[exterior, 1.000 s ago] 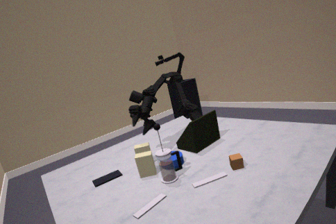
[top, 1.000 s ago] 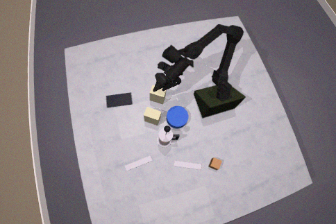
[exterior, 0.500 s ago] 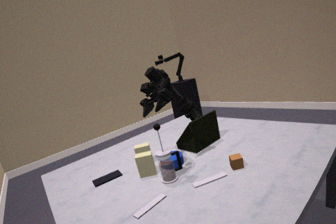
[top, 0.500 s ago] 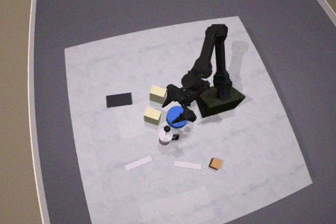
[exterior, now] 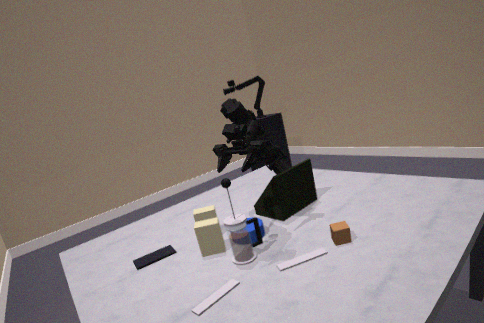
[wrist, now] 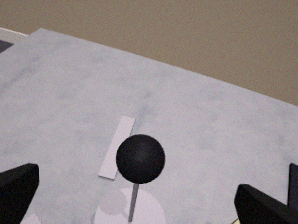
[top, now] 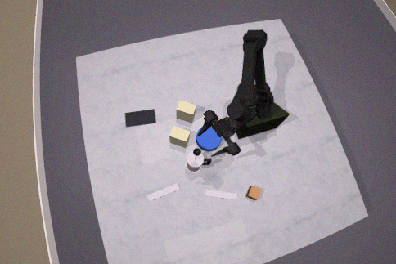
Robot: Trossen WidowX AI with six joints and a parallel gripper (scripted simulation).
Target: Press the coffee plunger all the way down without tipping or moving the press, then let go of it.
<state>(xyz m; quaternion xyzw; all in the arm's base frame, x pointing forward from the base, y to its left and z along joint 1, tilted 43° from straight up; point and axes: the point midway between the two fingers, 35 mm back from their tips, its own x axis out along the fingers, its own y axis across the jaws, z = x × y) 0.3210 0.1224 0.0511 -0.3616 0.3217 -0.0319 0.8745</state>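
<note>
My gripper tip is now 15 cm above the coffee press, 1 cm to the right of it and 1 cm short of it. Also, from my gripper tip: orange cube (26 cm below, 24 cm to the left, 17 cm behind); dark flat tile (31 cm to the right, 28 cm below, 18 cm ahead).
</note>
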